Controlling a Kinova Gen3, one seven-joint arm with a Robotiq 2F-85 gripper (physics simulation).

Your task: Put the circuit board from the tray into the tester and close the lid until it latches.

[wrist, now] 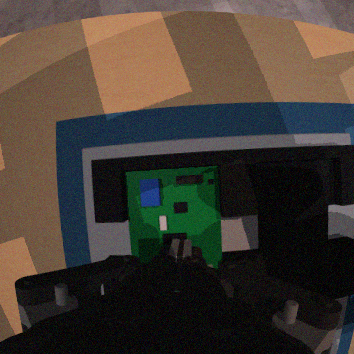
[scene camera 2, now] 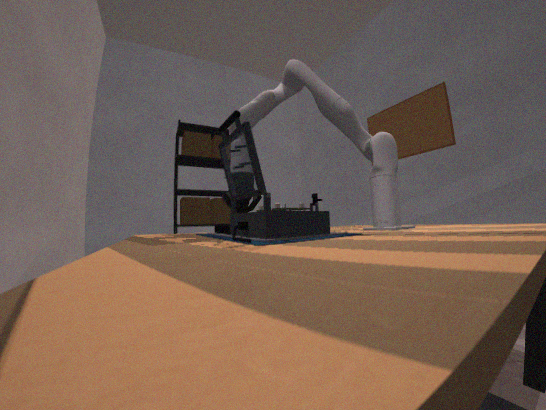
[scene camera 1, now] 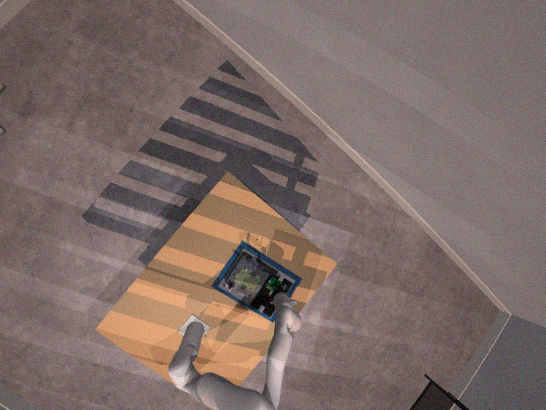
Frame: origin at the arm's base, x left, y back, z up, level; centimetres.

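Seen in the pictures: gripper, fingertip midpoint: (wrist: 181, 251) (scene camera 1: 275, 287); arm's base, link origin: (scene camera 2: 387, 226) (scene camera 1: 195, 329).
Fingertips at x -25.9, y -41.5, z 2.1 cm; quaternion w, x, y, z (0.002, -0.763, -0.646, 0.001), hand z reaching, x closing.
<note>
Offsets run from my fingertips to a thing's top centre. "*": to the spot under its first point. Level surfaces: height alone.
The green circuit board {dx -0.8, dy -0.5, dz -0.1 cm} (wrist: 182, 211) (scene camera 1: 276, 283) lies flat in a black-walled recess {* dx -5.2, dy -5.2, dz -0.1 cm} (wrist: 105, 189) of the dark fixture (scene camera 1: 247, 278) (scene camera 2: 288, 223), which stands on a blue mat {dz -2.7 cm} (wrist: 70, 193) (scene camera 1: 224, 270) (scene camera 2: 271, 240). My gripper (wrist: 181, 251) (scene camera 2: 243, 199) is shut, its fingertips together just over the board's near edge. I see nothing between them. The tester's dark framed lid {dx +15.8, dy -9.9, dz +19.8 cm} (scene camera 2: 247, 163) stands raised and steeply tilted at the gripper's end of the fixture, and the wrist shows through its frame. From above, the wrist hides the gripper.
The fixture stands on an orange table {dz -2.8 cm} (scene camera 1: 170, 244) (scene camera 2: 271, 325) (wrist: 140, 70) striped with shadow. The arm's base (scene camera 2: 385, 195) (scene camera 1: 194, 325) stands on the table. A dark shelf rack (scene camera 2: 177, 175) holding brown boxes stands behind the fixture. A brown panel (scene camera 2: 414, 122) hangs on the wall.
</note>
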